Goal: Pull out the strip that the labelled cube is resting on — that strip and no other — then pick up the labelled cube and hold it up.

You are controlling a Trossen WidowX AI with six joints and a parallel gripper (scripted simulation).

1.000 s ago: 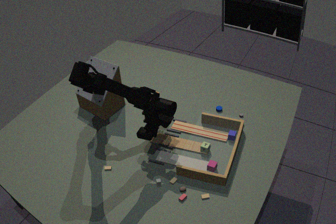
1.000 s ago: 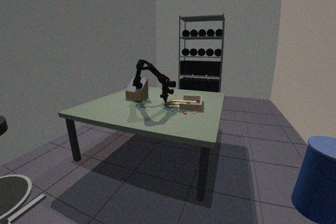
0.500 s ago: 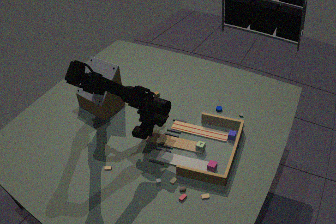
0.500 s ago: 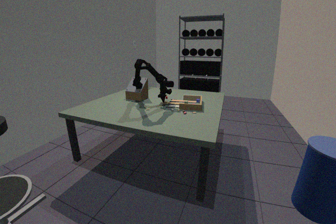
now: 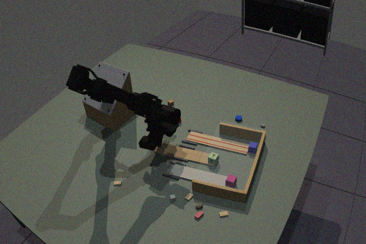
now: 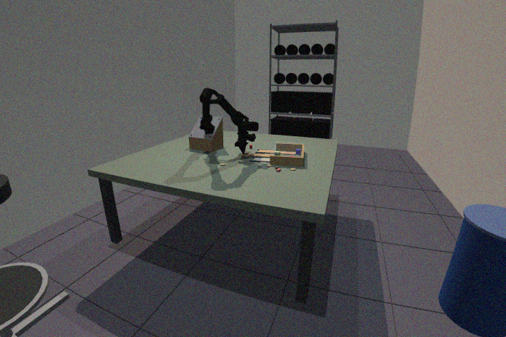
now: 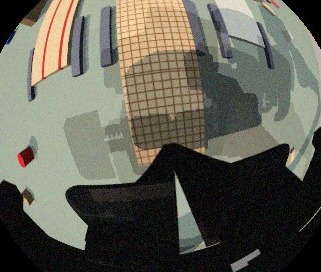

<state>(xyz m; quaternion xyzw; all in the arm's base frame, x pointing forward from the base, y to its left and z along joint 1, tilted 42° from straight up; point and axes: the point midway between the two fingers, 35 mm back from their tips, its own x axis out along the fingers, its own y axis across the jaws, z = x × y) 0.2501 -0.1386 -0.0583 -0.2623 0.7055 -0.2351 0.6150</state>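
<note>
The checked strip lies 11 cm ahead of my gripper tip and 1 cm to the left of it. Round my gripper tip: blue disc 23 cm ahead, 28 cm to the left.
</note>
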